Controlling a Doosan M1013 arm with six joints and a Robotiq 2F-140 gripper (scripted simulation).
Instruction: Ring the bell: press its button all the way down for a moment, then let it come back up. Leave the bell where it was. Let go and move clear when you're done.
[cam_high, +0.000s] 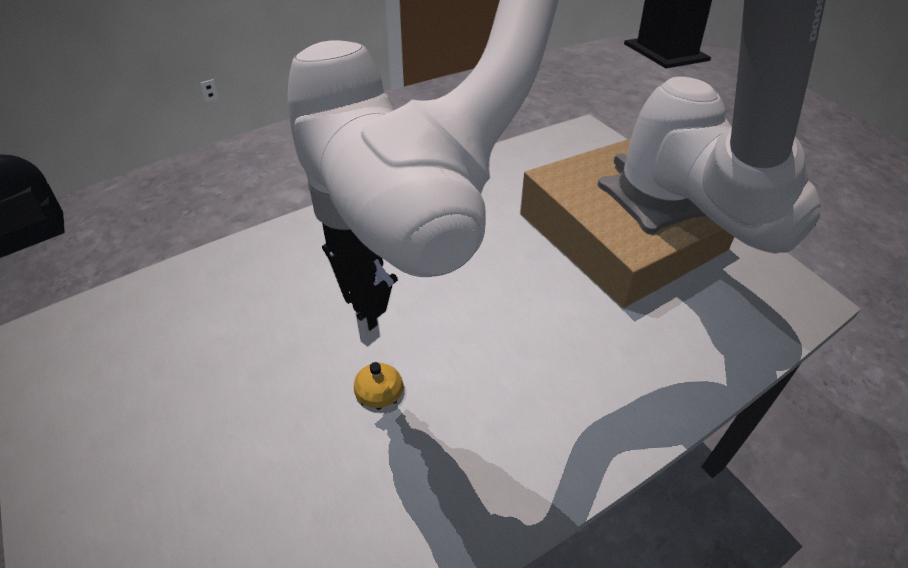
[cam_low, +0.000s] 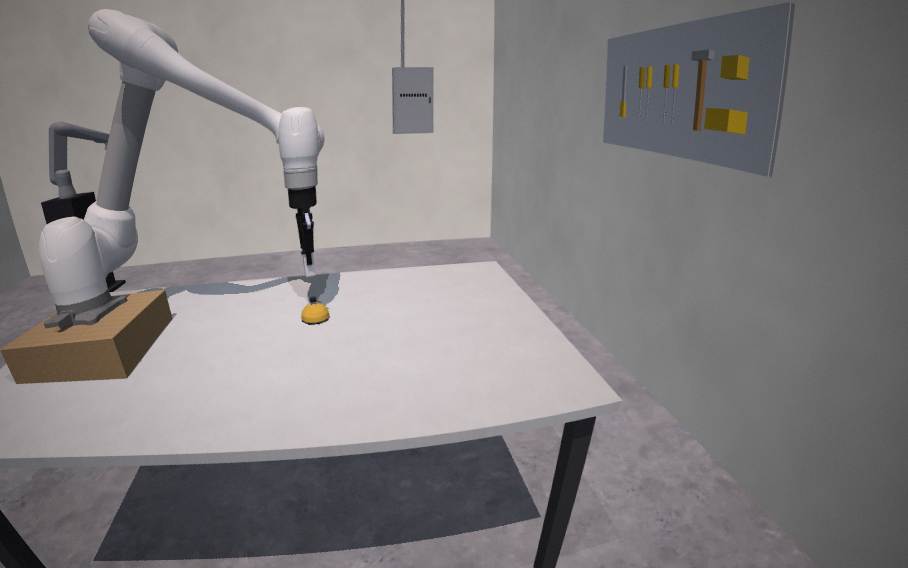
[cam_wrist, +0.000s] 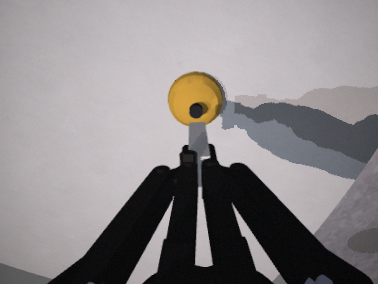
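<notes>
Now: the black button 110 mm below my hand. Round my hand: bell 130 mm below.
</notes>
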